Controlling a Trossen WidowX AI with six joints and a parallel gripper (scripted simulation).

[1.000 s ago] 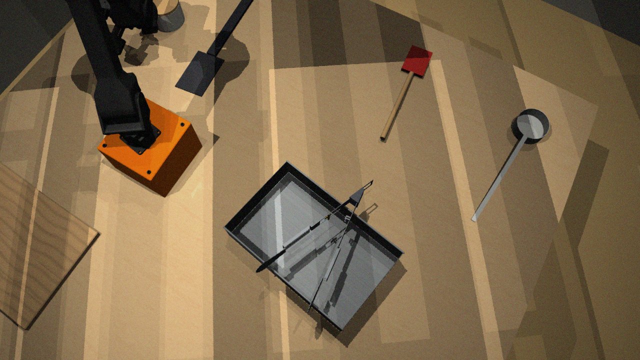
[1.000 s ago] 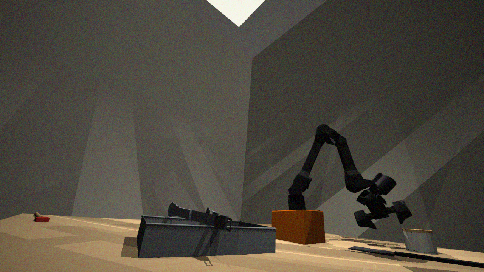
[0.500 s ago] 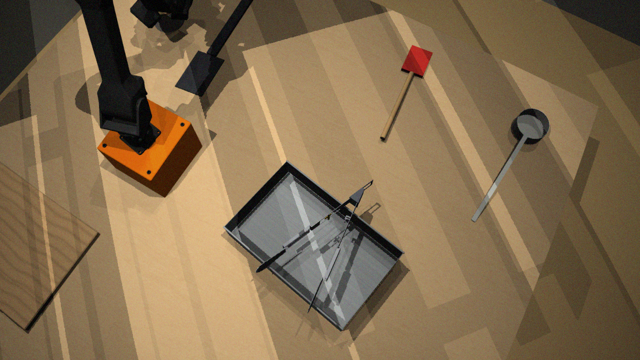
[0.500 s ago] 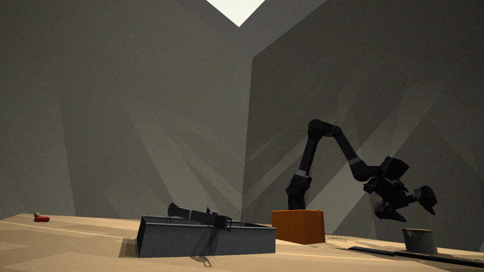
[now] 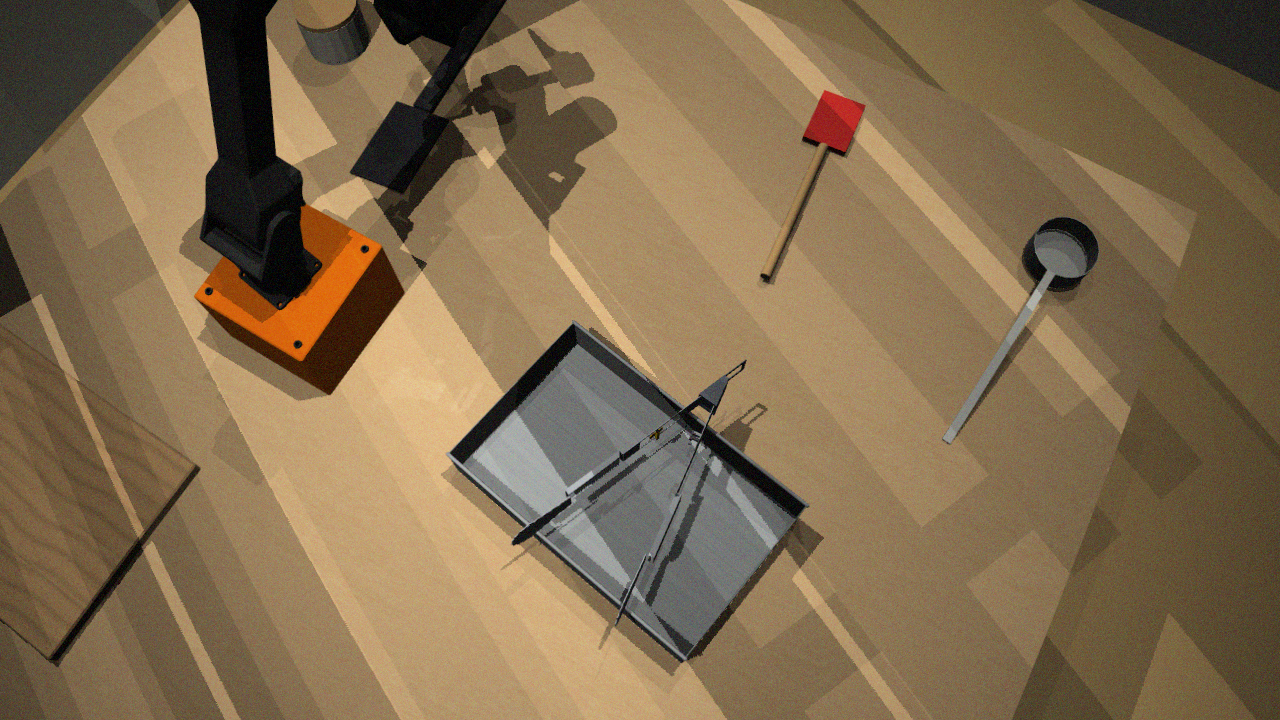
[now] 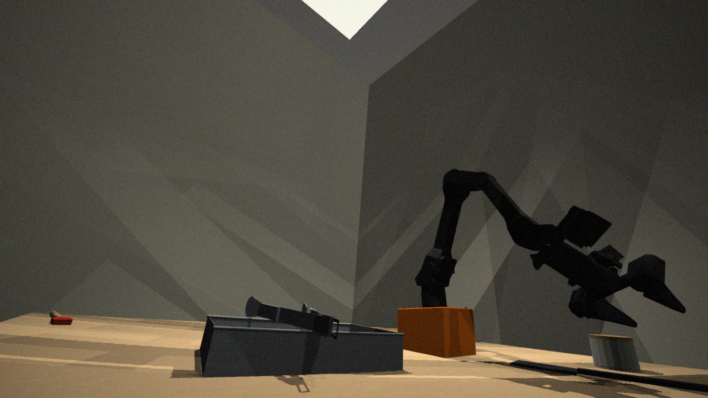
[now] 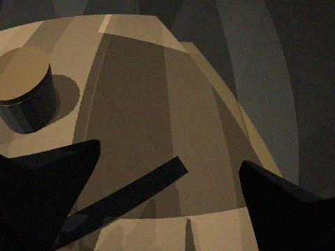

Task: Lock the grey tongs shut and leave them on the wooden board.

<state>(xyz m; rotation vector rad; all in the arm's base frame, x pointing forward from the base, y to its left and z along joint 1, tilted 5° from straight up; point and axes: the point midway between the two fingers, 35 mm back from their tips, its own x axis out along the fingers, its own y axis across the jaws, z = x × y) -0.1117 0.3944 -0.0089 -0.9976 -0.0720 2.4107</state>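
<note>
My gripper tip is 540 mm short of the grey roasting tin, 360 mm to the left of it and 80 mm above it. Also, from my gripper tip: black spatula 30 mm ahead, 110 mm to the right, 100 mm below; then red spatula 470 mm ahead, 100 mm to the left, 100 mm below; then lidded pot 130 mm behind, 120 mm to the right, 70 mm below.
</note>
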